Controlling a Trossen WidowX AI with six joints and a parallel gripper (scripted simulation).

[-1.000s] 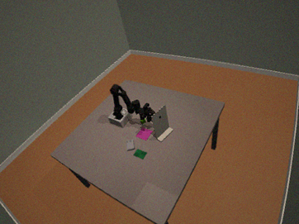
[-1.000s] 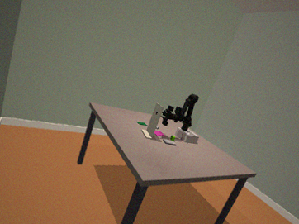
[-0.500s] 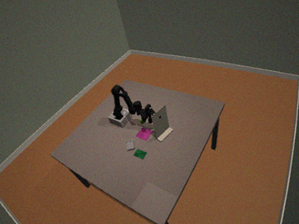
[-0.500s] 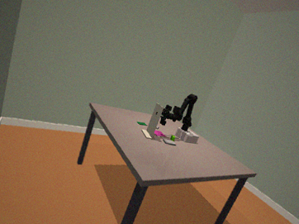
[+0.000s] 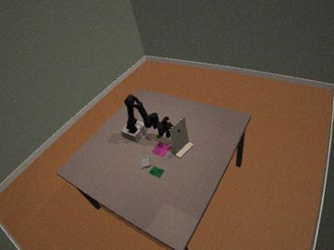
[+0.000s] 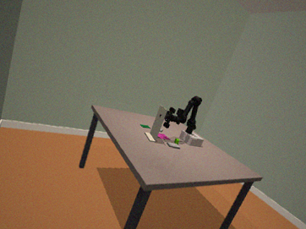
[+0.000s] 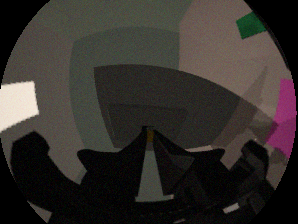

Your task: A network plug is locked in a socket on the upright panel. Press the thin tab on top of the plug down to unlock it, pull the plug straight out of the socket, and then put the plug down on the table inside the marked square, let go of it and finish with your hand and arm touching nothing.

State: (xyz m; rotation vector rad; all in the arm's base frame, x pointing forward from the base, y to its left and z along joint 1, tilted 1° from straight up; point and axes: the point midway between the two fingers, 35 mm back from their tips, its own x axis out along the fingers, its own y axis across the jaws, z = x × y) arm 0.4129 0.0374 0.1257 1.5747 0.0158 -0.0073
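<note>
My gripper tip is now 22 cm above the magenta square, 15 cm past it and 7 cm to the left of it. From my gripper tip the other things lie so: network plug: right at my gripper tip; then upright pale panel: 8 cm below, 2 cm ahead, 1 cm to the right; then green cube: 23 cm behind, 20 cm below, 5 cm to the left.
</note>
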